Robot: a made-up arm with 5 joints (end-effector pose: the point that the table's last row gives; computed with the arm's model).
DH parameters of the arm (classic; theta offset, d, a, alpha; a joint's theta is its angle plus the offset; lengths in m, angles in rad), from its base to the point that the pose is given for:
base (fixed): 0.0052 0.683 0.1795 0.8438
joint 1: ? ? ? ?
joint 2: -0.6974 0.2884 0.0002 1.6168
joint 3: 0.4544 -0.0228 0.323 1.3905
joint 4: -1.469 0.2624 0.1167 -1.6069
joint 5: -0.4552 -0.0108 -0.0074 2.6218
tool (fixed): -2.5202 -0.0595 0 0
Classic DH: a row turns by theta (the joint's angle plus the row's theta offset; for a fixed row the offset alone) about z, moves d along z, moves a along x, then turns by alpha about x.
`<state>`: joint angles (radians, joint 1 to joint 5).
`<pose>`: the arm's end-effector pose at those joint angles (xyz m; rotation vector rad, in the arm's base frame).
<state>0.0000 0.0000 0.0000 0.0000 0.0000</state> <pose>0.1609 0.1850 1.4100 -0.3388 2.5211 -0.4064</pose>
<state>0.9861 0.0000 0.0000 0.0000 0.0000</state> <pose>-0.3851 -0.0258 1.1762 -0.8093 1.5821 -0.2033</pose>
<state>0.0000 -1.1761 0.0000 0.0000 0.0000</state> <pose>0.0838 -0.2883 1.2437 0.5503 2.3299 0.8458</pose>
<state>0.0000 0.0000 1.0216 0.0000 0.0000</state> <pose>-0.2781 0.1850 1.3813 -0.0805 1.5207 -0.4315</pose>
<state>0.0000 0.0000 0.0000 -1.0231 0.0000</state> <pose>0.1763 0.1729 1.2849 -0.5750 2.3195 -1.7478</pose>
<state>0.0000 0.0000 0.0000 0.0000 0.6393</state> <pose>0.1598 0.1660 1.4080 -1.0999 2.1854 -0.3097</pose>
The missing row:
joint 1: 1.2988 0.0997 0.2298 -1.4027
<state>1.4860 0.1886 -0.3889 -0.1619 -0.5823</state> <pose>-0.4139 -0.0188 0.9299 -0.4375 1.5912 -0.4844</pose>
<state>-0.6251 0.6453 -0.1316 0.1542 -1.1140</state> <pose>0.6167 0.3541 1.1375 -0.9935 -2.3512 1.3669</pose>
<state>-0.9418 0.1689 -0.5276 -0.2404 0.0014</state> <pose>0.7122 0.0193 0.9468 0.0673 -2.2231 0.4335</pose>
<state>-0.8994 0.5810 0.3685 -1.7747 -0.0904</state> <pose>0.5655 0.1737 1.1335 0.8537 -0.8347 2.3313</pose>
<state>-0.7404 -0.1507 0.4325 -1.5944 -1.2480</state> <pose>0.4527 0.0218 1.2457 1.2269 1.1148 -2.6575</pose>
